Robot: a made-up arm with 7 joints. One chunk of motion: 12 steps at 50 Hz.
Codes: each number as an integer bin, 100 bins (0 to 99) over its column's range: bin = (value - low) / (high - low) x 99, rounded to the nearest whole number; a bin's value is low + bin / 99 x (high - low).
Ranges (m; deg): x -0.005..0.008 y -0.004..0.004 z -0.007..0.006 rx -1..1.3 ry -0.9..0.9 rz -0.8..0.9
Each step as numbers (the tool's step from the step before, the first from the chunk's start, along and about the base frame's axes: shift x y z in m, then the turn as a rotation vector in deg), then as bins.
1 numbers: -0.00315 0.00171 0.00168 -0.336 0.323 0.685
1 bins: 14 71 66 29 67 86
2 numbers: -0.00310 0.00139 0.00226 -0.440 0.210 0.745
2 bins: 14 67 71 24 61 90
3 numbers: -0.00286 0.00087 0.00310 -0.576 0.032 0.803
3 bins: 16 60 77 18 51 93
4 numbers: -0.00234 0.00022 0.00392 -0.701 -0.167 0.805
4 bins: 20 52 83 13 40 93
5 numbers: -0.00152 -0.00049 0.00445 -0.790 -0.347 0.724
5 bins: 27 43 87 9 30 89
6 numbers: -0.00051 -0.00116 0.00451 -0.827 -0.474 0.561
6 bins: 34 35 88 7 23 79
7 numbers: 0.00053 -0.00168 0.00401 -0.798 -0.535 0.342
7 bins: 42 29 84 9 20 67
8 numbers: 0.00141 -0.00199 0.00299 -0.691 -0.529 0.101
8 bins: 49 25 76 13 20 52
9 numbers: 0.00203 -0.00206 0.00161 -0.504 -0.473 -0.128
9 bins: 54 24 66 21 23 39
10 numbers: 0.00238 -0.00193 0.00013 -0.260 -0.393 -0.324
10 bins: 56 26 54 32 28 28
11 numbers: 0.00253 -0.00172 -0.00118 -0.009 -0.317 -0.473
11 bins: 57 28 44 43 32 19
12 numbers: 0.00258 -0.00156 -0.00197 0.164 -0.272 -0.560
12 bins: 58 30 38 50 35 14
